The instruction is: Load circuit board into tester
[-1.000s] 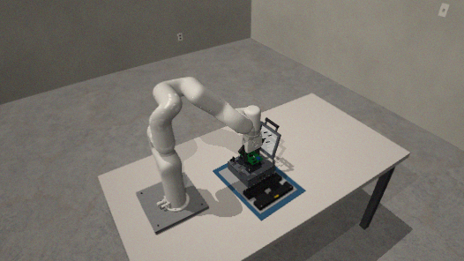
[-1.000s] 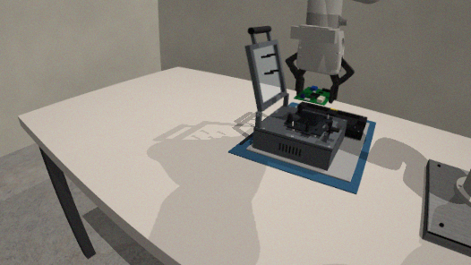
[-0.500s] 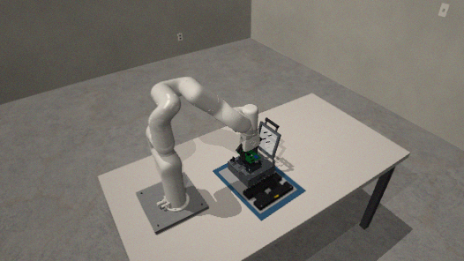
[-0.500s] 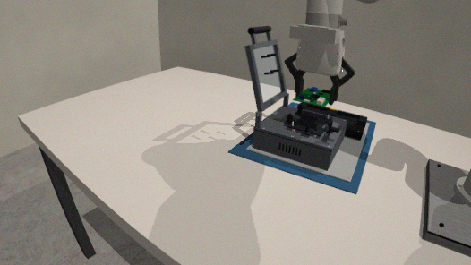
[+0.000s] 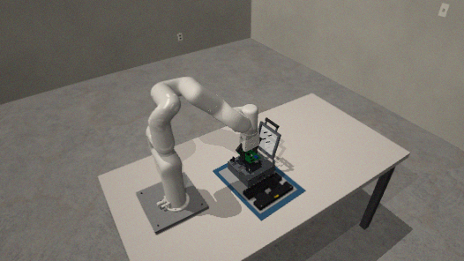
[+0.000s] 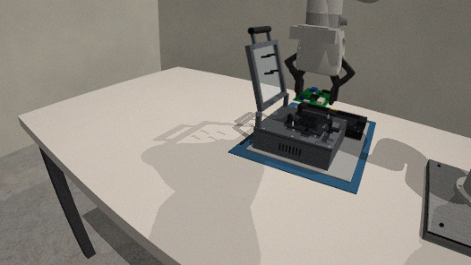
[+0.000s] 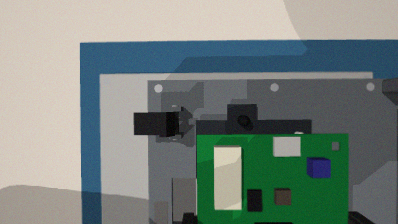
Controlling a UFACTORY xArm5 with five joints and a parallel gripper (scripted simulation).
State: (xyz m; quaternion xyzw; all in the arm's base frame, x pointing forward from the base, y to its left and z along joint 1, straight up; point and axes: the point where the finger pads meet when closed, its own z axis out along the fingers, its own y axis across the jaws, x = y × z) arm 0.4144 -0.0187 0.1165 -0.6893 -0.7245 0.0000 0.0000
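Right now the dark nest is 1 cm ahead of my hand, 1 cm to the left of it and 7 cm below it. Round my hand: green circuit board: right at my hand; tester lid: 13 cm ahead, 1 cm to the left, 5 cm above.
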